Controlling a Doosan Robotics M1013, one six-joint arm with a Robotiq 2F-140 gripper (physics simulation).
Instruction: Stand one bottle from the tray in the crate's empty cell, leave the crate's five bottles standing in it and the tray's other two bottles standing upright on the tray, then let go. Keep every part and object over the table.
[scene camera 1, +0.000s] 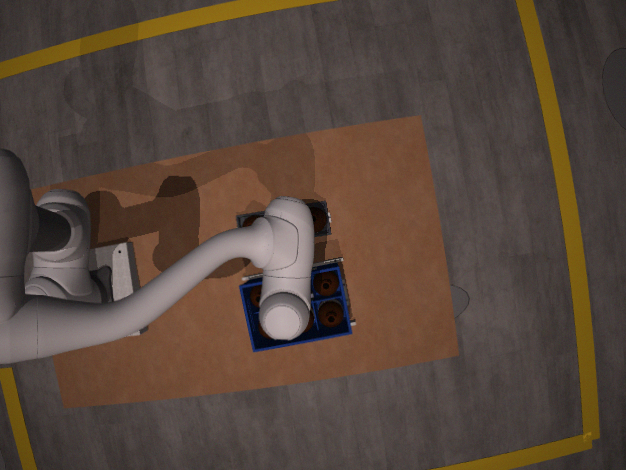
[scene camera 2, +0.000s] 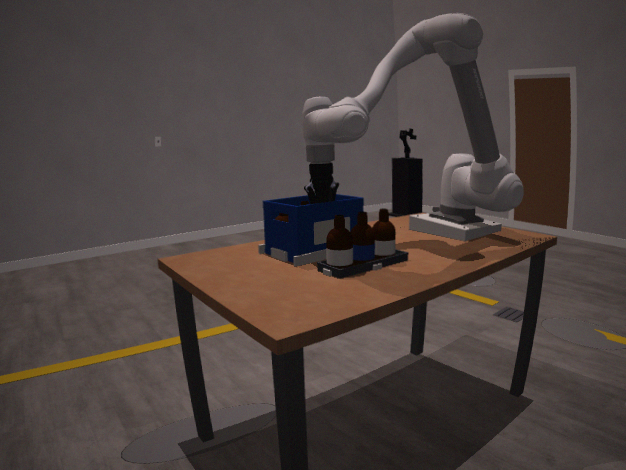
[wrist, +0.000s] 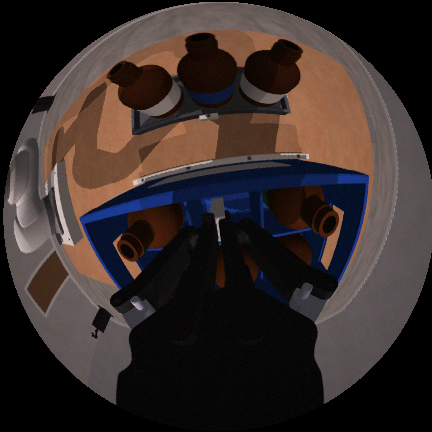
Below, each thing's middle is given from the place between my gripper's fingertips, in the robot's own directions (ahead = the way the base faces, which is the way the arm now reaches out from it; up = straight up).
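White-labelled bottle (wrist: 267, 75), from my hand: 20 cm left, 9 cm ahead, 2 cm above. Pale rail (wrist: 263, 156), from my hand: 6 cm left, 1 cm ahead, 5 cm below.
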